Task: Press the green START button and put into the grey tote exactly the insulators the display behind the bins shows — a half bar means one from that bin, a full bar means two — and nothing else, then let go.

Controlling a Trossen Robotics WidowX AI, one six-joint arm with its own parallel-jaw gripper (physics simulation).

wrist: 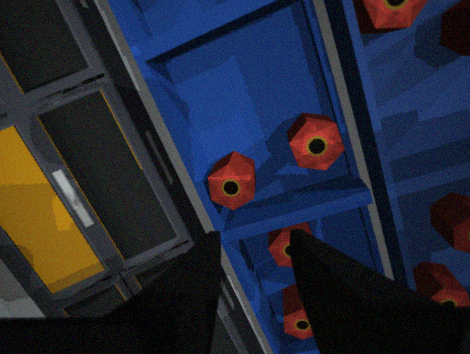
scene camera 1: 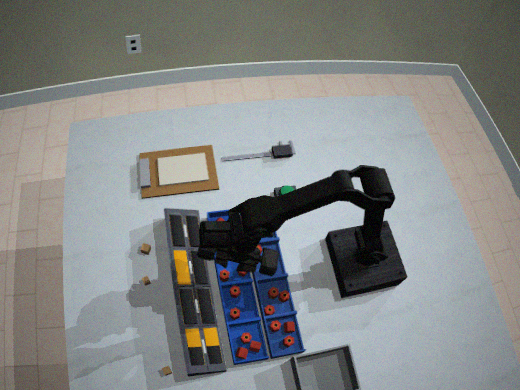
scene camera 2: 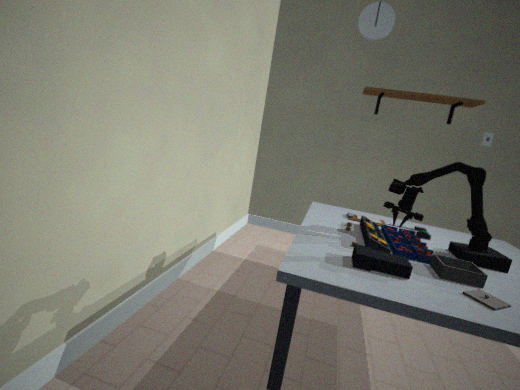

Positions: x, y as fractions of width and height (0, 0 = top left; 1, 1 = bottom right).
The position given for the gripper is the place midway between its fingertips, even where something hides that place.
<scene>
In view: the gripper (scene camera 1: 0.45, 0.69), a display (wrist: 0.23, 0.20) and a grey tote (scene camera 1: 0.65, 0.92).
The gripper is seen too in the wrist view (wrist: 0.54, 0.68). The grey tote is seen too in scene camera 2 (scene camera 2: 0.88, 0.69).
</scene>
